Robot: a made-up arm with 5 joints. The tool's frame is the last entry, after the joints.
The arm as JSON. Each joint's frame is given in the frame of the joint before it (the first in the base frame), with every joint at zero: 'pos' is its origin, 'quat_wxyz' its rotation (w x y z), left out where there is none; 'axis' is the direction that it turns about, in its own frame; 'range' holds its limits. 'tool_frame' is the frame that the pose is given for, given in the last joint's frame.
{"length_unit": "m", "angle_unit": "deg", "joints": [
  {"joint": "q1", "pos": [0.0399, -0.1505, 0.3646], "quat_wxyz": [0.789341, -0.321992, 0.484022, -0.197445], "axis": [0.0, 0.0, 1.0], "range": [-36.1, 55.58]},
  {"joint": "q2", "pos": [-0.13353, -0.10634, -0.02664], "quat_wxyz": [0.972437, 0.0, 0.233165, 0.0], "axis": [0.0, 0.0, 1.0], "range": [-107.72, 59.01]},
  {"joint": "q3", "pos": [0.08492, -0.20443, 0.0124], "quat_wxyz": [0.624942, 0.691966, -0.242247, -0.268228], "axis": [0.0, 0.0, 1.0], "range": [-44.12, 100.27]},
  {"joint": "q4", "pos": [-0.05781, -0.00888, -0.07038], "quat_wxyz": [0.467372, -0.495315, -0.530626, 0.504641], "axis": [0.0, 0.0, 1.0], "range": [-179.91, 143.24]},
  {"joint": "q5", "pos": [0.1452, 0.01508, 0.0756], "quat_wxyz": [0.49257, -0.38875, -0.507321, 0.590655], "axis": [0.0, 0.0, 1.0], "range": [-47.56, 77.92]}
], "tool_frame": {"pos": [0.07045, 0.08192, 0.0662], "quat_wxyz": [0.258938, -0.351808, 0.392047, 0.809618]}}
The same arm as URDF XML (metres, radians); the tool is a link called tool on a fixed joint. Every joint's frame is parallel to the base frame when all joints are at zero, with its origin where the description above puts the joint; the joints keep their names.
<robot name="arm">
  <link name="base_link"/>
  <link name="link1"/>
  <link name="link2"/>
  <link name="link3"/>
  <link name="link4"/>
  <link name="link5"/>
  <link name="tool"/>
  <joint name="q1" type="revolute">
    <parent link="base_link"/>
    <child link="link1"/>
    <origin xyz="0.0399 -0.1505 0.3646"/>
    <axis xyz="0.891268 0.317189 0.324088"/>
    <limit lower="-0.6301" upper="0.9701"/>
  </joint>
  <joint name="q2" type="revolute">
    <parent link="link1"/>
    <child link="link2"/>
    <origin xyz="-0.0843 -0.0012 0.1508"/>
    <axis xyz="1 0 0"/>
    <limit lower="-1.8801" upper="1.0299"/>
  </joint>
  <joint name="q3" type="revolute">
    <parent link="link2"/>
    <child link="link3"/>
    <origin xyz="0.0124 -0.2055 0.0823"/>
    <axis xyz="-0.075002 -0.053802 0.995731"/>
    <limit lower="-0.7700" upper="1.7500"/>
  </joint>
  <joint name="q4" type="revolute">
    <parent link="link3"/>
    <child link="link4"/>
    <origin xyz="0.0004 0.0620 -0.0673"/>
    <axis xyz="0 1 0"/>
    <limit lower="-3.1400" upper="2.5000"/>
  </joint>
  <joint name="q5" type="revolute">
    <parent link="link4"/>
    <child link="link5"/>
    <origin xyz="0.1459 0.0756 -0.0047"/>
    <axis xyz="-0.971986 0.182997 0.147498"/>
    <limit lower="-0.8301" upper="1.3600"/>
  </joint>
  <joint name="tool_joint" type="fixed">
    <parent link="link5"/>
    <child link="tool"/>
    <origin xyz="-0.0897 -0.0655 -0.0610" rpy="1.0696 -0.5186 -0.3617"/>
  </joint>
</robot>

